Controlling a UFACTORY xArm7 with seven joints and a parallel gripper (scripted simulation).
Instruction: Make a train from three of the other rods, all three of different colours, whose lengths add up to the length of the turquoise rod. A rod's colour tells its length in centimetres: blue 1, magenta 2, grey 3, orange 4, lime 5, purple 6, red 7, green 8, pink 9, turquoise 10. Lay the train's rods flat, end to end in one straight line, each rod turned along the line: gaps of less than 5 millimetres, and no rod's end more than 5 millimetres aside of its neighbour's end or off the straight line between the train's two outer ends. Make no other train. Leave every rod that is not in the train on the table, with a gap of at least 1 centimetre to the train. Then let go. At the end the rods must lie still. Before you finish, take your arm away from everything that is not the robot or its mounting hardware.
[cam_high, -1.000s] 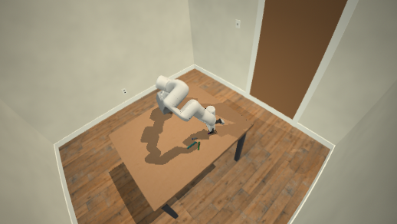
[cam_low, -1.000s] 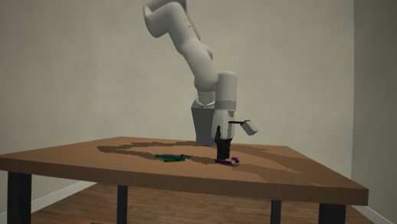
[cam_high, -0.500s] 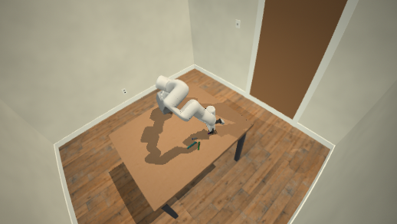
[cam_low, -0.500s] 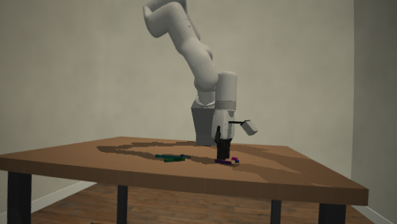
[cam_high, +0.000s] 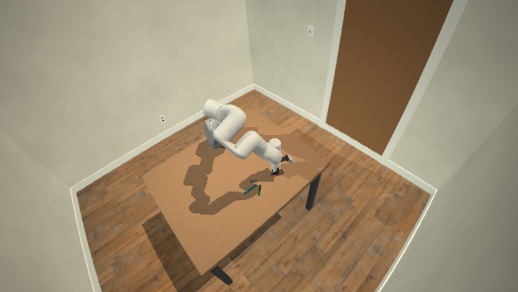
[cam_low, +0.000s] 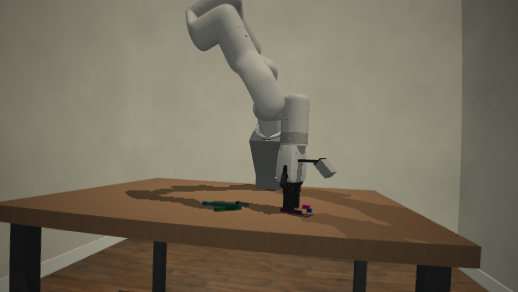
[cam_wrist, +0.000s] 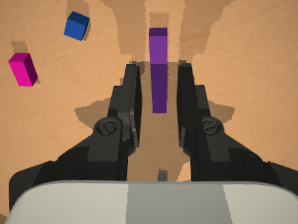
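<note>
Right now the purple rod is 3 cm below my hand. Also, from my hand: green rod (1 cm ahead, 17 cm to the right, 3 cm below); magenta rod (8 cm behind, 5 cm to the left, 3 cm below); small grey rod (7 cm behind, 14 cm to the right, 3 cm below).
</note>
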